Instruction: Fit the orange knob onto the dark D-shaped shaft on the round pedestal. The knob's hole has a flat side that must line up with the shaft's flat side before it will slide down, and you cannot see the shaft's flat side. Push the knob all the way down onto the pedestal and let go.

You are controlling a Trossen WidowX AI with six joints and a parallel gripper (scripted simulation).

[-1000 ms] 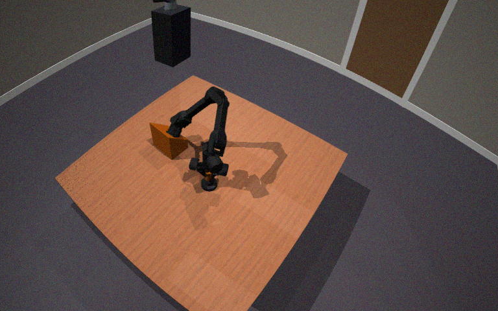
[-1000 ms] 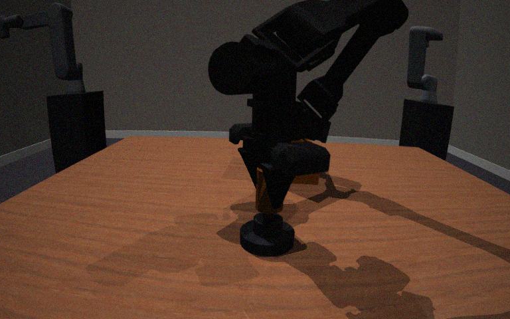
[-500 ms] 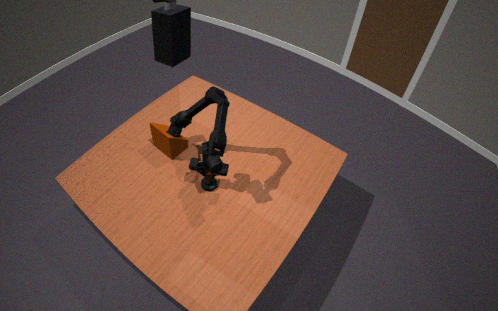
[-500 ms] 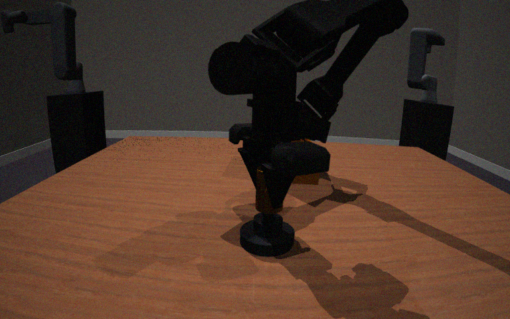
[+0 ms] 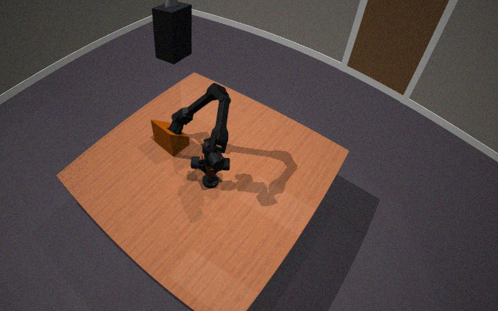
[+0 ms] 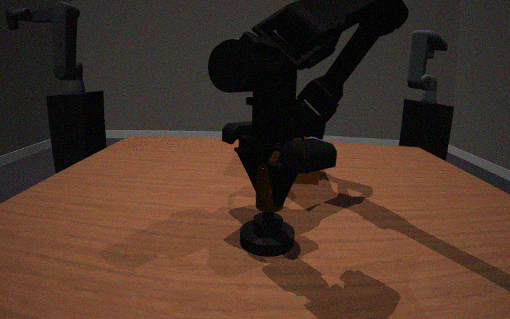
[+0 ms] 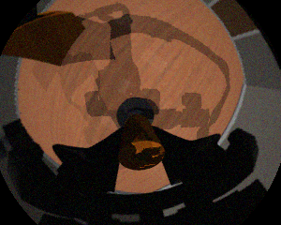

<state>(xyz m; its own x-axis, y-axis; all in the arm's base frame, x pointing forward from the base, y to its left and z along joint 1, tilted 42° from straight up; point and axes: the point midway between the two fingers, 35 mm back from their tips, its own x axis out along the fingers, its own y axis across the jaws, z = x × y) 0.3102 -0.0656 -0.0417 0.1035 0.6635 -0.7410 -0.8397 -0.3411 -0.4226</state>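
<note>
My gripper tip is 2 cm below the orange knob. From my gripper tip the other things lie so: dark round pedestal: 4 cm below.
</note>
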